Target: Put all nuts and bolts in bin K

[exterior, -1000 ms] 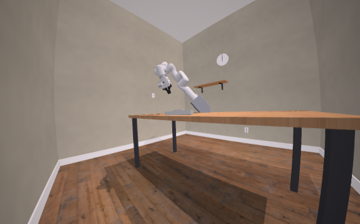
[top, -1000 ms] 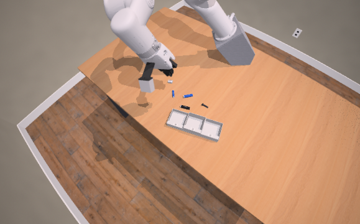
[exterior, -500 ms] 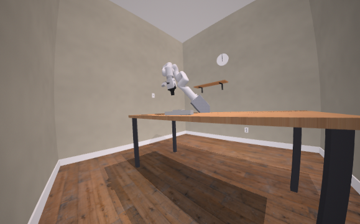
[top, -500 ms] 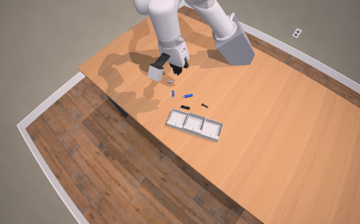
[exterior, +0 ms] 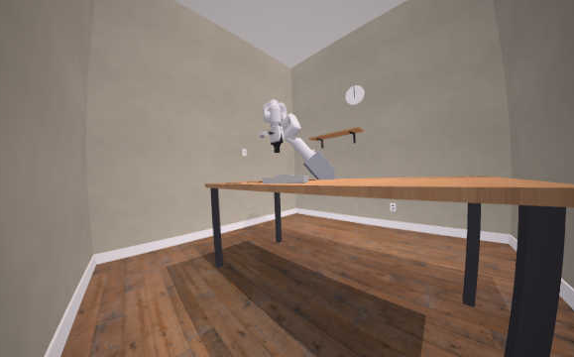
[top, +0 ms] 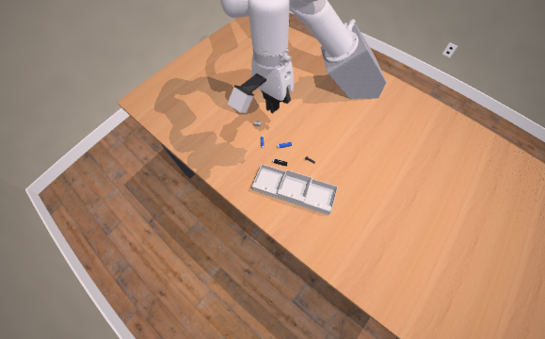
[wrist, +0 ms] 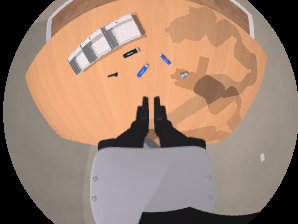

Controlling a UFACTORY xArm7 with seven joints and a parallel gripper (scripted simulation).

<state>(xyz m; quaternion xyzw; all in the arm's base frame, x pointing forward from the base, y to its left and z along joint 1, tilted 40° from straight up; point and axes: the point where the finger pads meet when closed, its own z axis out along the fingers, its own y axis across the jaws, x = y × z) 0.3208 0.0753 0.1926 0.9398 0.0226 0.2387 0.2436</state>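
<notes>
The bin is 200 mm below my hand, 150 mm to the left of it and 100 mm ahead of it. The rest, counted from my hand: small black part (210 mm below, 50 mm to the left, 40 mm ahead); then blue piece (210 mm below, 30 mm to the left, 20 mm behind); then grey nut (210 mm below, 110 mm to the right, 50 mm behind).
</notes>
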